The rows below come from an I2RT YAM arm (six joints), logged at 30 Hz.
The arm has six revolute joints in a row. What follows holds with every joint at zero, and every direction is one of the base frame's. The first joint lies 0.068 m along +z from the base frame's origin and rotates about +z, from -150 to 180 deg. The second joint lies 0.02 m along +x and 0.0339 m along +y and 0.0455 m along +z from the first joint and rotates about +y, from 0 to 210 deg. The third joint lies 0.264 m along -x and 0.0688 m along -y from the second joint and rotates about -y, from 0 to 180 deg. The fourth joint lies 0.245 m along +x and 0.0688 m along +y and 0.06 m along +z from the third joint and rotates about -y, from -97 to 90 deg. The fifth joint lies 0.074 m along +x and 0.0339 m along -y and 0.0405 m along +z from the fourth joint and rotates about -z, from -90 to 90 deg. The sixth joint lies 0.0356 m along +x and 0.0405 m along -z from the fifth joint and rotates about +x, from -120 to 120 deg. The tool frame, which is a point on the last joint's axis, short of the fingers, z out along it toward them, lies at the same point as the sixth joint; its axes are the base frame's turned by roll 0, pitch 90 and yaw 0 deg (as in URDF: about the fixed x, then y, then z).
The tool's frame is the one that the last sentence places.
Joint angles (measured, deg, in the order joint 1, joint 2, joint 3, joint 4, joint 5, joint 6), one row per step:
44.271 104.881 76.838 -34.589 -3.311 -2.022
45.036 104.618 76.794 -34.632 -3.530 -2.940
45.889 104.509 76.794 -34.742 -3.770 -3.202
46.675 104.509 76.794 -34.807 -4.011 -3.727
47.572 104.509 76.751 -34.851 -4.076 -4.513
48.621 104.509 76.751 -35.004 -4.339 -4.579
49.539 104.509 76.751 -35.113 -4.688 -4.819
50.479 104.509 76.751 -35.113 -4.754 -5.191
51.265 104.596 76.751 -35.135 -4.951 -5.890
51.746 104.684 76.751 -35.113 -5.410 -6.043
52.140 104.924 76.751 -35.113 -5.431 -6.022
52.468 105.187 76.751 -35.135 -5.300 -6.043
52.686 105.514 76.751 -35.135 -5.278 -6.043
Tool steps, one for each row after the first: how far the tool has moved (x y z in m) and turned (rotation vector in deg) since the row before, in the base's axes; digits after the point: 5 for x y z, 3 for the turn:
-0.00416 0.00326 0.00141 0.000 -0.325 1.679
-0.00444 0.00380 0.00060 0.076 0.055 1.196
-0.00399 0.00361 -0.00005 -0.041 0.000 1.362
-0.00456 0.00392 -0.00026 -0.230 -0.201 1.623
-0.00552 0.00454 -0.00012 0.026 0.250 1.228
-0.00493 0.00396 -0.00008 0.064 0.211 1.290
-0.00485 0.00400 0.00000 -0.047 -0.104 1.300
-0.00411 0.00342 -0.00056 -0.128 -0.078 1.496
-0.00263 0.00228 -0.00051 0.171 0.298 0.825
-0.00184 0.00192 -0.00151 -0.173 0.171 0.385
-0.00143 0.00158 -0.00169 -0.301 0.073 0.288
-0.00083 0.00128 -0.00207 -0.272 0.183 0.208

